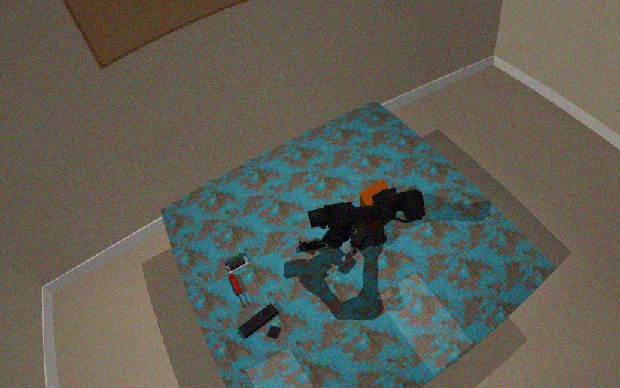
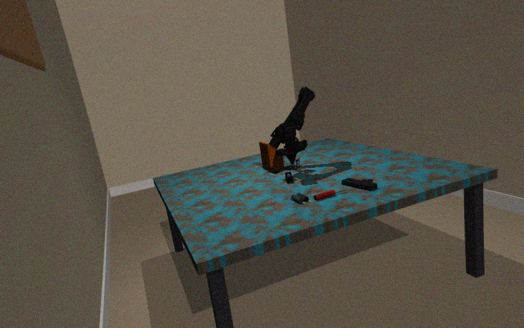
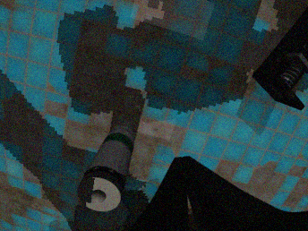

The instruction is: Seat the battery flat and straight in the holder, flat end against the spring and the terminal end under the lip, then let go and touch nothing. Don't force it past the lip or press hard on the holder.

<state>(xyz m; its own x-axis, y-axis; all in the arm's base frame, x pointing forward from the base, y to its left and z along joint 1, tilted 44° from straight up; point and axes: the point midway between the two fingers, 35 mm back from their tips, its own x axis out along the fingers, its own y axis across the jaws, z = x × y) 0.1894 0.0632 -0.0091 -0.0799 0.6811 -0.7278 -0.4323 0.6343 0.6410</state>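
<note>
Now: the battery 20 mm behind my gripper tip, 40 mm to the left of it and 10 mm below it. From my gripper tip the other things lie so: black square: 390 mm ahead, 190 mm to the left, 40 mm below; long black box: 420 mm ahead, 120 mm to the left, 30 mm below; red-handled screwdriver: 450 mm ahead, 20 mm to the right, 40 mm below.
</note>
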